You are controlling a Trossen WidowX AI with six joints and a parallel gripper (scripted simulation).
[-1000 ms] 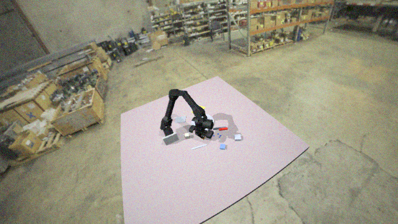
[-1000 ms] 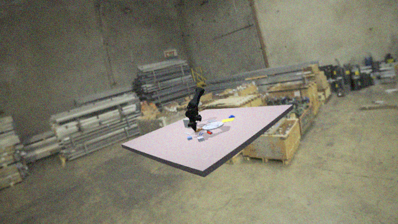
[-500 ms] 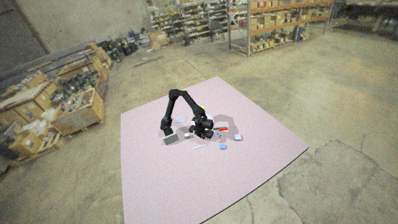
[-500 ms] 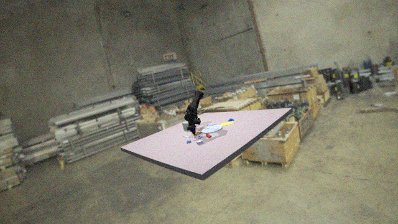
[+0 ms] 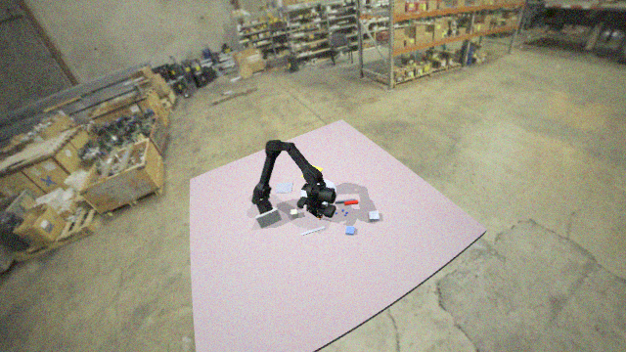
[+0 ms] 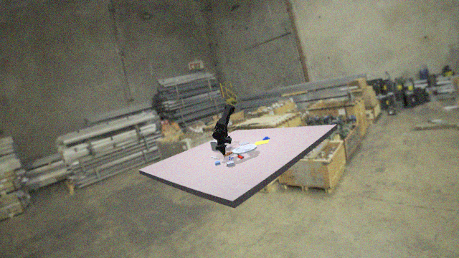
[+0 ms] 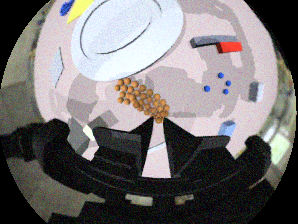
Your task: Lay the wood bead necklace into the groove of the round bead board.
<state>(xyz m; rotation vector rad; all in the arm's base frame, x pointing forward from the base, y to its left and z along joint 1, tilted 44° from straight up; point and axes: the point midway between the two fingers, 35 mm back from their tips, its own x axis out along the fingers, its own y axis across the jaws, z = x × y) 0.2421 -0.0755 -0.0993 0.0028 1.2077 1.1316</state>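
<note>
Now: the white stick 60 mm to the right of my gripper tip, 50 mm behind it and 10 mm below it. From my gripper tip the other things lie so: cream cube 110 mm behind, 70 mm to the left, 10 mm above; red-handled tool 180 mm ahead, 20 mm to the left, 10 mm below; blue block 140 mm to the right, 110 mm ahead.
</note>
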